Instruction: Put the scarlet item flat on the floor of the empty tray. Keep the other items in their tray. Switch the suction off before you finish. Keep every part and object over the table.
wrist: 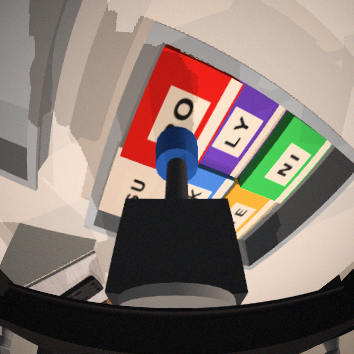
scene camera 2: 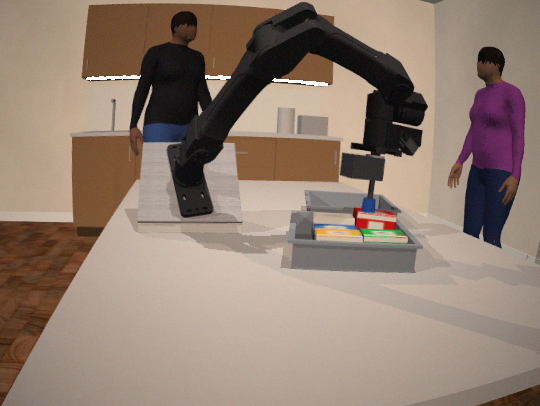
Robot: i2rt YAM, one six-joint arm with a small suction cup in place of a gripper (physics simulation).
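Pixels of known places: hand at its tool point: (wrist: 176,137) (scene camera 2: 367,216); arm's base at its link origin: (scene camera 2: 188,178).
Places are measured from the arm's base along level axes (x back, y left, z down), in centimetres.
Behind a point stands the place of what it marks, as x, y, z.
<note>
My suction gripper (scene camera 2: 368,208) (wrist: 176,142), with a blue cup, is on the top of the scarlet box (scene camera 2: 362,220) @(-30.3, -23.4, 5.2) (wrist: 144,117) @(-34.5, -19.9, 3.9) and holds it. The box is raised a little above its neighbours, roughly level, and still over its corner of the full tray (scene camera 2: 352,256) @(-20.1, -37.2, 7.8) (wrist: 175,38) @(-39.5, -21.8, 5.4). The cup hides part of its lettered label. The empty tray (scene camera 2: 340,201) @(-44.5, 10.7, 7.9) (wrist: 32,172) @(-28.3, -7.5, 5.4) is behind the full tray in the scene view and at the left edge of the wrist view; its floor is mostly hidden in the scene view.
The full tray also holds a cream box (scene camera 2: 330,218) @(-24.6, -20.5, 5.3) (wrist: 116,185) @(-27.2, -16.6, 5.2), a blue box (scene camera 2: 322,227) @(-21.9, -22.5, 6.5) (wrist: 212,180) @(-27.0, -25.4, 6.4), an orange box (scene camera 2: 338,232) @(-22.1, -28.4, 6.0) (wrist: 255,196) @(-25.3, -30.1, 6.0), a green box (scene camera 2: 385,233) @(-29.7, -32.6, 5.6) (wrist: 297,132) @(-33.1, -32.0, 5.6) and a purple box (wrist: 257,102) @(-34.8, -28.4, 6.9). Tray walls stand close around the scarlet box. Two people stand beyond the table.
</note>
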